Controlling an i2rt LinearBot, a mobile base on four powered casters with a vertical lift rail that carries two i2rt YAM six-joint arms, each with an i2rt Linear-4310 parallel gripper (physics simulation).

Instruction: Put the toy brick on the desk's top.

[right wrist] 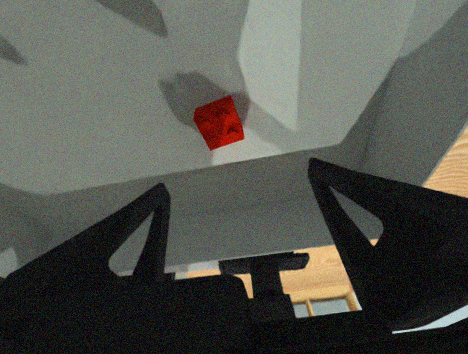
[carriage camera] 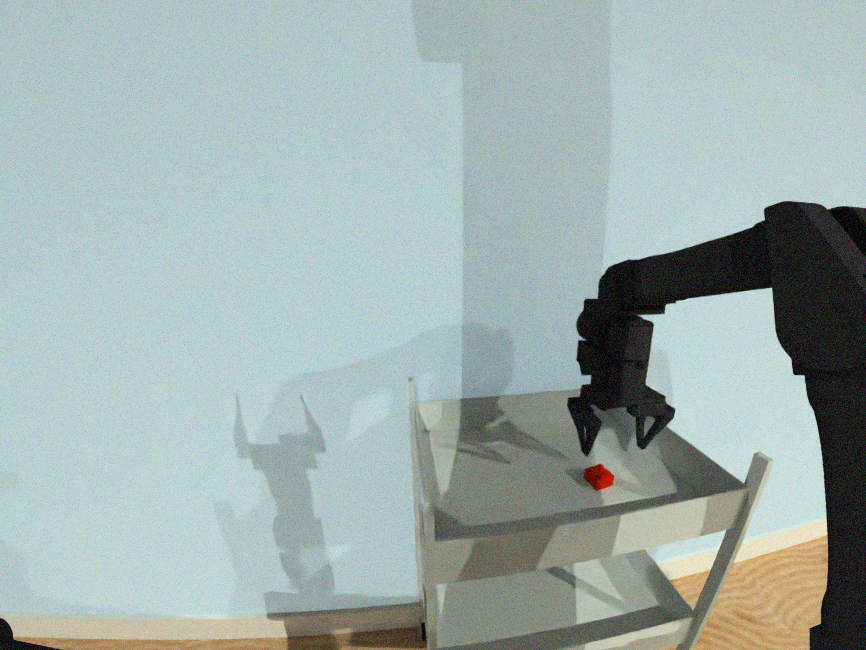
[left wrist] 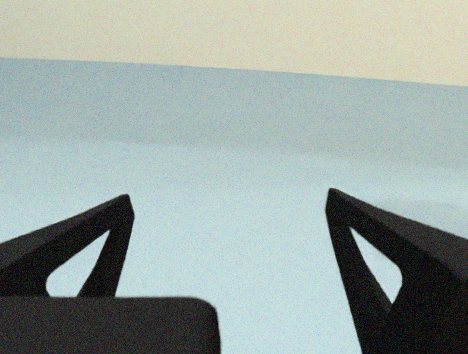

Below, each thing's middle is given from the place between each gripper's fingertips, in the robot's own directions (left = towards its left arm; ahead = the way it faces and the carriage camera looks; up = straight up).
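The red toy brick [right wrist: 218,122] has my left hand 58 cm to the left of it, 32 cm short of it and 40 cm above it.
For my right hand, the red toy brick is 6 cm below it, 1 cm ahead of it and 1 cm to the left of it.
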